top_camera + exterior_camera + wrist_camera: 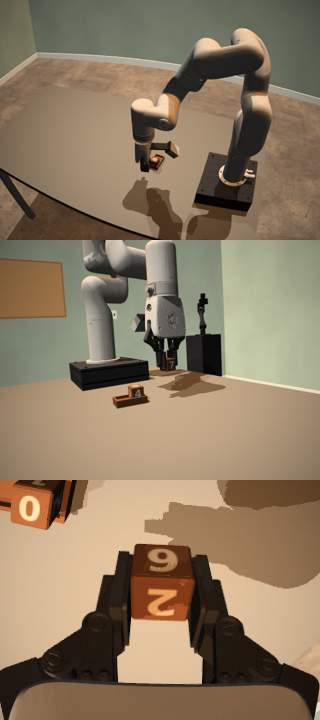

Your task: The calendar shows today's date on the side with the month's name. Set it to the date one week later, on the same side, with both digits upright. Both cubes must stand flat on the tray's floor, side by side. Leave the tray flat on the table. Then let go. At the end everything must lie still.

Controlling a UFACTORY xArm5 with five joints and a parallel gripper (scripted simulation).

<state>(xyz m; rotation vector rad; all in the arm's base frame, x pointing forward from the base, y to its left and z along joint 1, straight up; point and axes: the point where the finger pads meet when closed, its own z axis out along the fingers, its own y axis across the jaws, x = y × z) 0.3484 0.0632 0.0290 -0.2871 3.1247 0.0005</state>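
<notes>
The brown tray lies 10 mm behind my hand, 110 mm to the right of it and 90 mm below it.
</notes>
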